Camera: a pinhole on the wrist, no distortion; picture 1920 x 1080 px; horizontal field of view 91.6 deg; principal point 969.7 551.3 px. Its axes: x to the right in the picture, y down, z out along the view. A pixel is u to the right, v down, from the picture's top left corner.
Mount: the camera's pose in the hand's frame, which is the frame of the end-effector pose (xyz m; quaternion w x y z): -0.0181 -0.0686 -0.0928 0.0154 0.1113 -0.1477 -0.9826
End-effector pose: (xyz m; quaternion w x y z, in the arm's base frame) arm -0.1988 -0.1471 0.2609 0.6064 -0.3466 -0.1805 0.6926
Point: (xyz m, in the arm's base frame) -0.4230 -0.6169 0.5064
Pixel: 1757 453
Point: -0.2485 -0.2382 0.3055
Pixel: 1189 309
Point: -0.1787 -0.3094 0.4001
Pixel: 1715 820
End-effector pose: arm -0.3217 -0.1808 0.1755 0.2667 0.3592 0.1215 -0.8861
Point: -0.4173 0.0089 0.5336
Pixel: outside the picture
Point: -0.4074 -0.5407 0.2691
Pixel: 407 75
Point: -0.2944 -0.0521 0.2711
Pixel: 1802 1009
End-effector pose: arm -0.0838 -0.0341 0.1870 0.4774 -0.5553 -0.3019 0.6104
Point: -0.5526 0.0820 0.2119
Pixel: 614 640
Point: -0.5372 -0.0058 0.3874
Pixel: 872 855
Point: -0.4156 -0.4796 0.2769
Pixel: 1616 339
